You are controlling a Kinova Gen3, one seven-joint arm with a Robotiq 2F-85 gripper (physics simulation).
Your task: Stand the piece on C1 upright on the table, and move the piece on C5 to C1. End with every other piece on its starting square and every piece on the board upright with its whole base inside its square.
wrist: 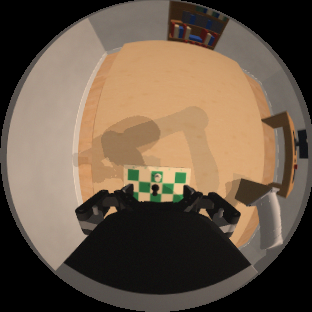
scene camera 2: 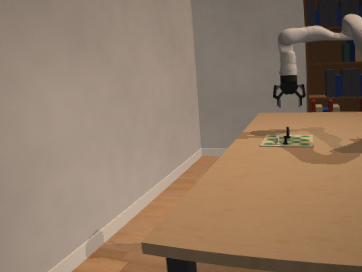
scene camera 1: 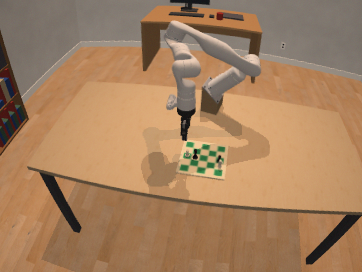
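Seen in the pictures: gripper, fingertip midpoint: (wrist: 157, 189) (scene camera 2: 289, 107) (scene camera 1: 186, 133); arm's base at its link origin: (wrist: 264, 198) (scene camera 1: 213, 89).
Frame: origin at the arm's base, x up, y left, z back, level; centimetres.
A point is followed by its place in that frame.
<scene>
The small green-and-cream chessboard (scene camera 1: 192, 169) {x -11.8, y -7.4, z -49.2 cm} (scene camera 2: 306, 144) {x -11.8, y 5.8, z -34.0 cm} (wrist: 144, 176) {x -11.8, y -10.5, z -44.8 cm} lies on the table. A white piece (scene camera 1: 187, 154) {x -10.6, y -10.4, z -41.3 cm} (wrist: 157, 177) {x -8.5, y -11.0, z -40.7 cm} stands in the middle of its left end row in scene camera 1. A black piece (scene camera 1: 195, 154) {x -9.6, y -6.8, z -41.9 cm} (scene camera 2: 287, 132) {x -9.2, y -6.4, z -41.7 cm} (wrist: 155, 189) {x -9.5, y -7.0, z -41.4 cm} stands beside it, one row inward. At the opposite end, another black piece (scene camera 1: 219, 159) {x -10.3, y 4.4, z -43.1 cm} (scene camera 2: 285, 140) {x -10.3, y 4.8, z -42.7 cm} and a pale piece (scene camera 1: 220, 165) {x -10.5, y 5.0, z -46.6 cm} (scene camera 2: 277, 140) {x -10.2, y 5.2, z -46.0 cm} stand on neighbouring squares; the gripper body hides them in the wrist view. Square labels are too small to read. My gripper (scene camera 1: 185, 138) {x 1.7, y -11.5, z -40.6 cm} (scene camera 2: 289, 105) {x 1.7, y -11.5, z -40.6 cm} (wrist: 157, 189) {x 1.7, y -11.5, z -40.6 cm} is open and empty, high above the board area.
The wooden table (scene camera 1: 110, 135) {x -12.4, y -51.4, z -31.6 cm} (scene camera 2: 240, 200) {x -12.4, y 63.7, z -53.8 cm} (wrist: 165, 80) {x -12.4, y -46.3, z -36.8 cm} carries the board. The arm's base block (scene camera 1: 212, 101) {x -3.8, y -0.4, z -6.6 cm} (wrist: 251, 190) {x -4.7, y -3.3, z -5.8 cm} stands behind the board. A desk (scene camera 1: 200, 22) and a bookshelf (scene camera 1: 10, 107) (scene camera 2: 330, 65) stand beyond the table.
</scene>
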